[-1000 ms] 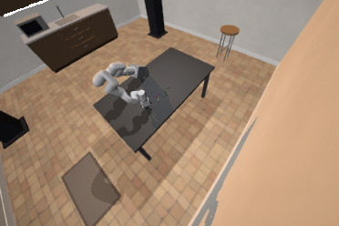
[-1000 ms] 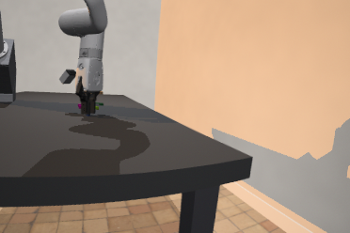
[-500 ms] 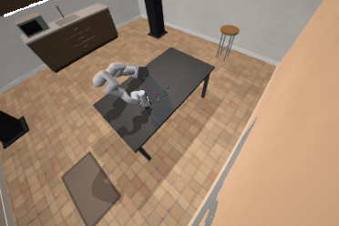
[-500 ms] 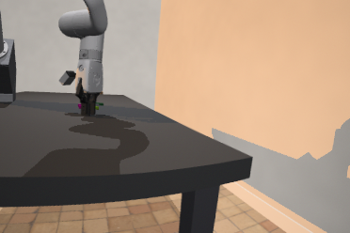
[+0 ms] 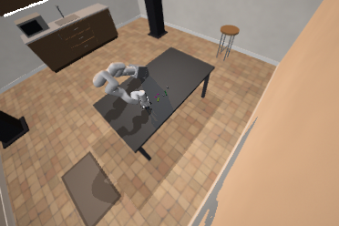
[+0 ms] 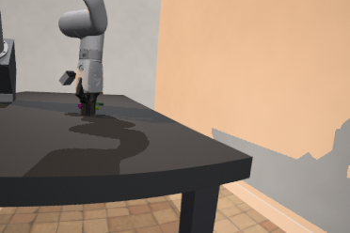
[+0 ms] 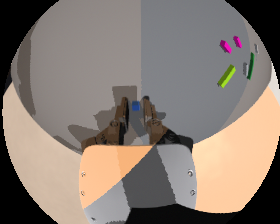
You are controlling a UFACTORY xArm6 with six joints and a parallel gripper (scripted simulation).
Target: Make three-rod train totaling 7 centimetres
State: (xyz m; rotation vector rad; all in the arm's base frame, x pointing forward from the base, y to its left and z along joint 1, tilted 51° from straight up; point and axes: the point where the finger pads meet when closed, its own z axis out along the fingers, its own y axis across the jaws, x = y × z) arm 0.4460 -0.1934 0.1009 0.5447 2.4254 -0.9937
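My gripper is now 20 mm above the blue rod. The rest, counted from my hand: pale grey piece (250 mm to the left, 30 mm ahead, 20 mm below); then lime rod (170 mm to the left, 20 mm below, 20 mm ahead); then magenta rod (170 mm to the left, 30 mm behind, 20 mm below).
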